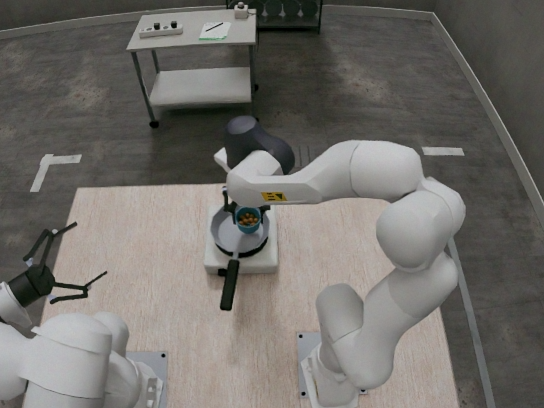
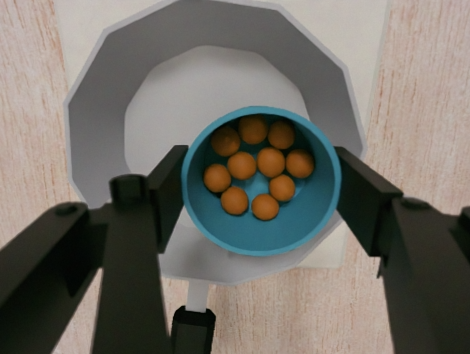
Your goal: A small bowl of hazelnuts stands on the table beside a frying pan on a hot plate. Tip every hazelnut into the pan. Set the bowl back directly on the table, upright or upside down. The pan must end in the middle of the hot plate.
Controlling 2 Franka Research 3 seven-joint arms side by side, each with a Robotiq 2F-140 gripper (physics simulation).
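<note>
My right gripper (image 1: pixel 248 215) (image 2: pixel 257 168) is shut on a blue bowl (image 1: pixel 249 230) (image 2: pixel 265 235), one finger on each side, and holds it upright above the right part of the grey pan. Several brown hazelnuts (image 1: pixel 248 218) (image 2: pixel 270 162) lie in the bowl. The pan (image 1: pixel 225 232) (image 2: pixel 160 100) stands on the white hot plate (image 1: pixel 215 260) (image 2: pixel 85 30), its black handle (image 1: pixel 229 285) (image 2: pixel 193 330) pointing to the front. The bowl hides part of the pan's inside. My left gripper (image 1: pixel 91 248) is open and empty over the table's left edge.
The wooden table (image 1: pixel 165 280) (image 2: pixel 415 125) carries both arm bases at its front. My right arm (image 1: pixel 370 170) reaches across the right half. A white trolley (image 1: pixel 200 44) with a power strip (image 1: pixel 161 31) and paper (image 1: pixel 215 32) stands behind the table.
</note>
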